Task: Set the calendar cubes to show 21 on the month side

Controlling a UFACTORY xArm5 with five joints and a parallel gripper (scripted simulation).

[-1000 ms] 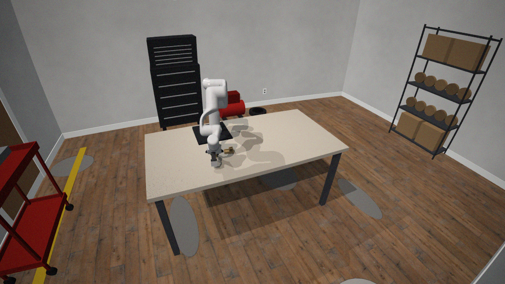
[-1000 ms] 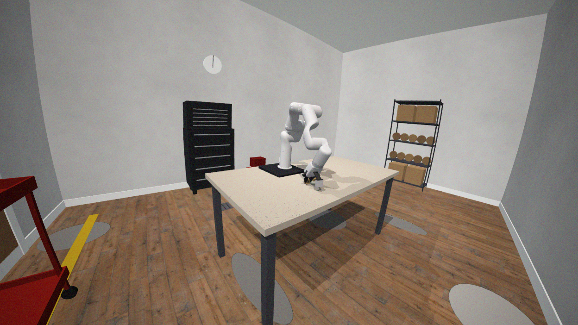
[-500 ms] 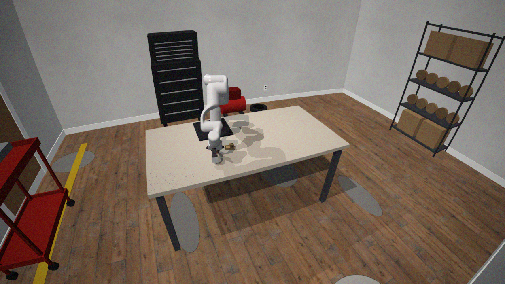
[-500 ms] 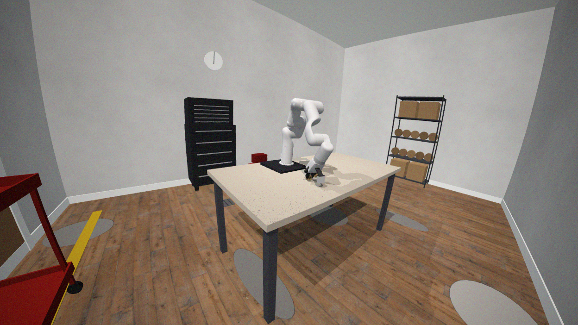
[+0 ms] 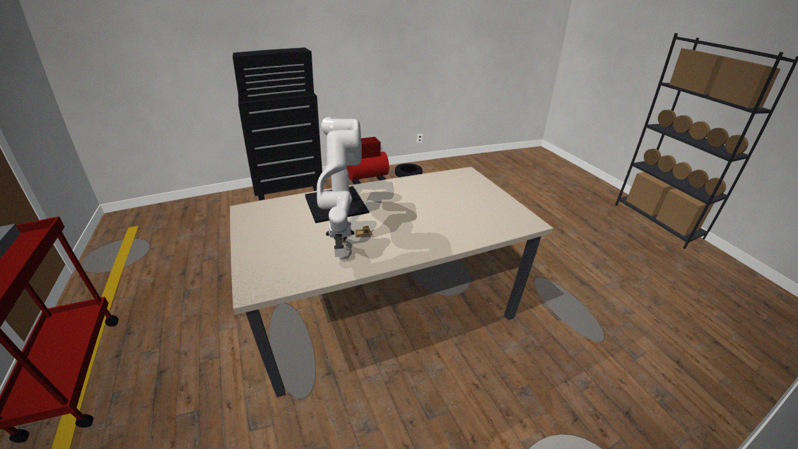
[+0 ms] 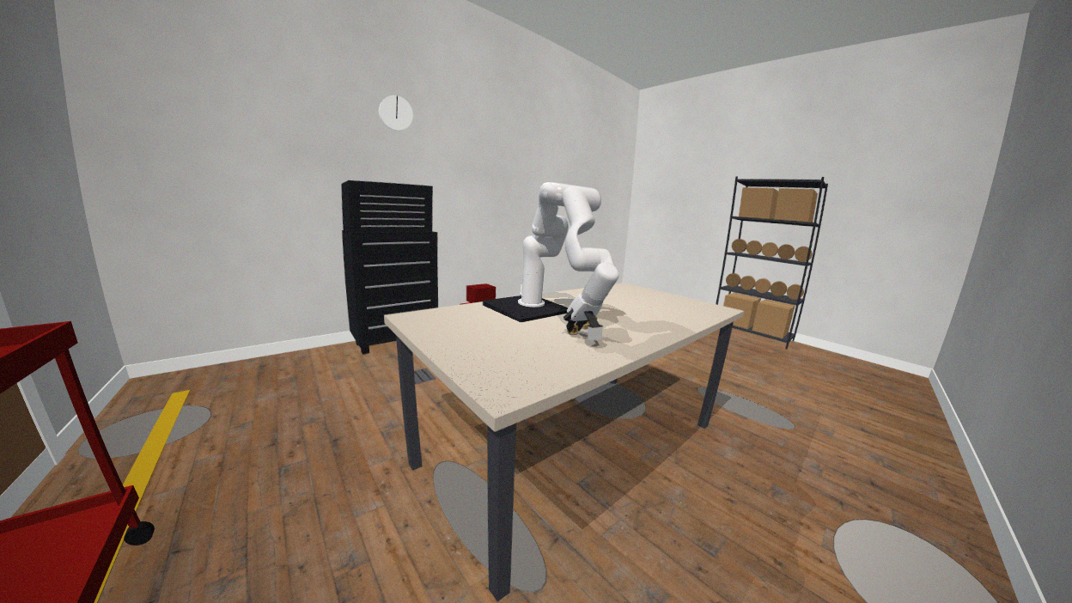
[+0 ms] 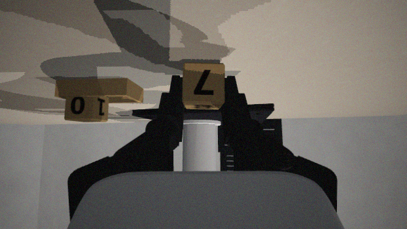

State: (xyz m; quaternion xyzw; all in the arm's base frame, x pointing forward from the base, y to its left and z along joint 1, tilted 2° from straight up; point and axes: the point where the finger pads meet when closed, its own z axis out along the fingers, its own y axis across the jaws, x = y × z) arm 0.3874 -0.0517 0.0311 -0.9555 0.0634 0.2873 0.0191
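Now: the wooden digit cube 20 mm below my hand and 10 mm behind it. From my hand the other things lie so: wooden tray: 120 mm to the left, 50 mm behind, 30 mm below.
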